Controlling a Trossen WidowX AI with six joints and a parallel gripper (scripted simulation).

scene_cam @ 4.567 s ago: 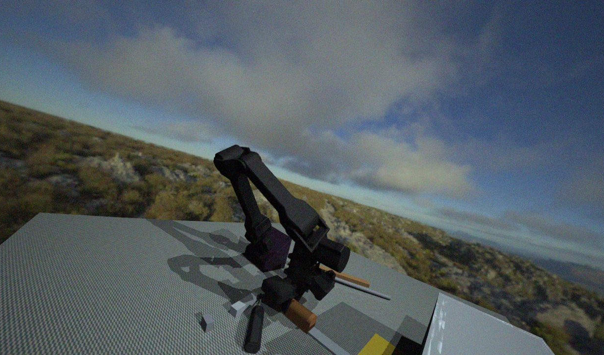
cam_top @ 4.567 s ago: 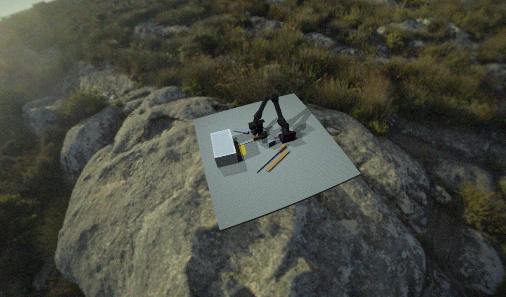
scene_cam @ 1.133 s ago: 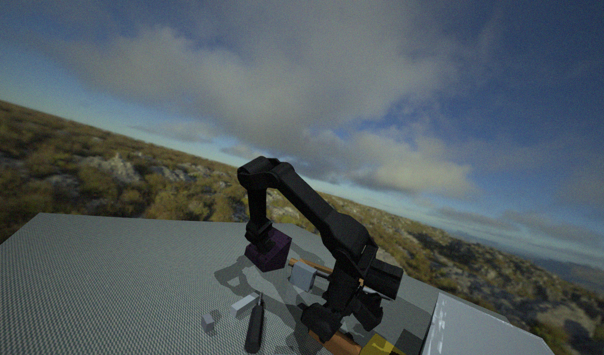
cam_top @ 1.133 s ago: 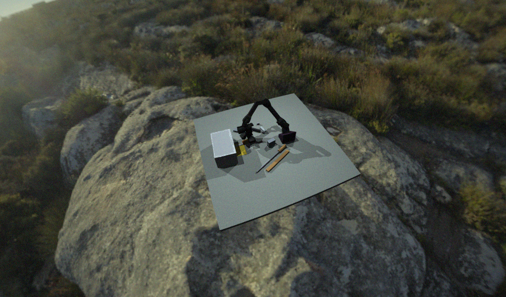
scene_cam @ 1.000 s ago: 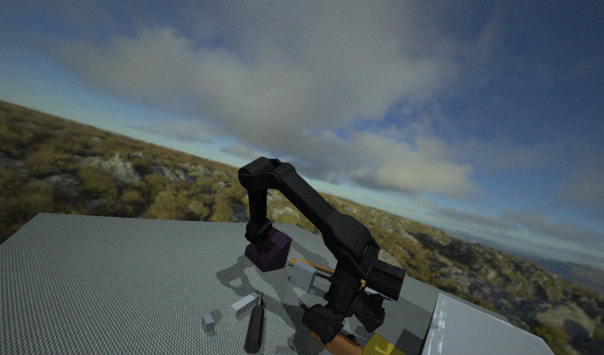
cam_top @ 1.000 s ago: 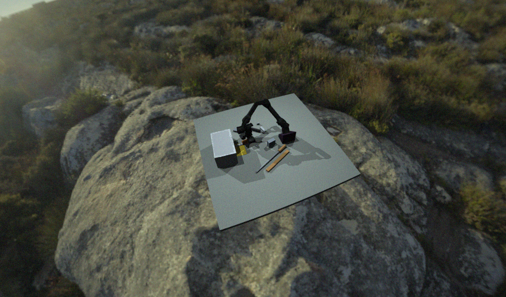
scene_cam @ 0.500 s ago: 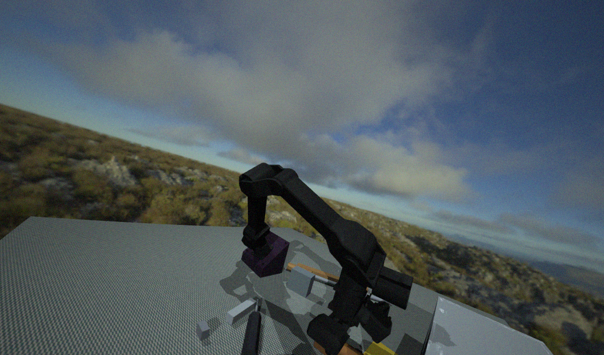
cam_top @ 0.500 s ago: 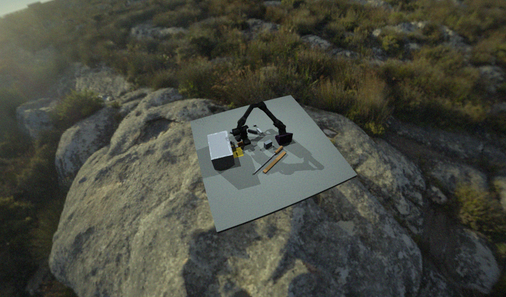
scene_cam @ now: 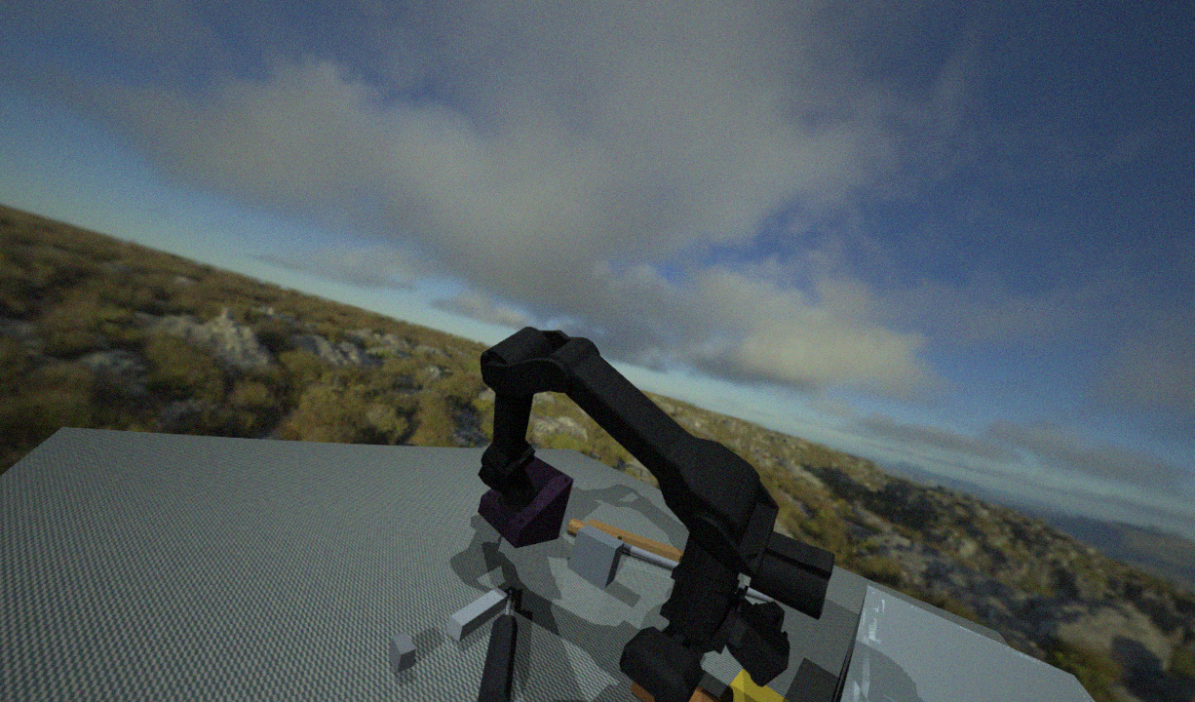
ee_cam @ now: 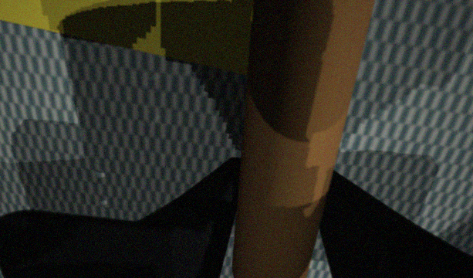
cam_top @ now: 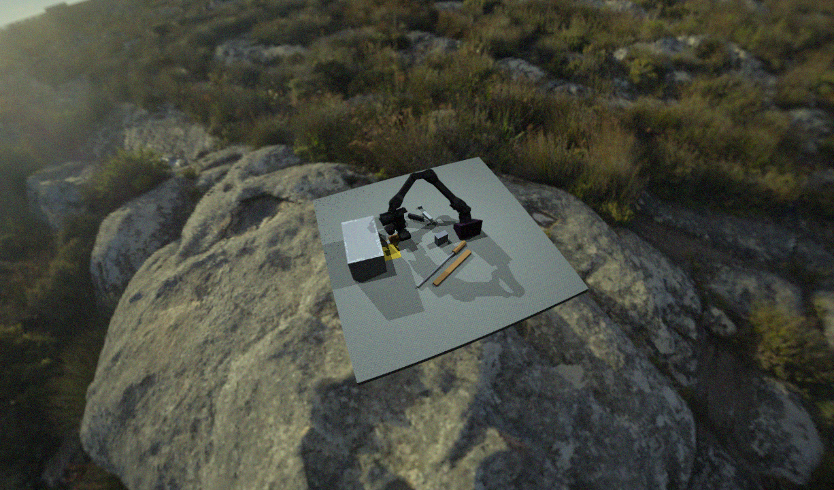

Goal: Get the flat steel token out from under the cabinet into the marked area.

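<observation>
My gripper tip is now 21 cm past the grey bar and 9 cm to the left of it. Round my gripper tip: grey block (20 cm behind, 13 cm to the left, 2 cm above); small grey cube (21 cm behind, 19 cm to the right); wooden stick (17 cm behind, 32 cm to the left).
</observation>
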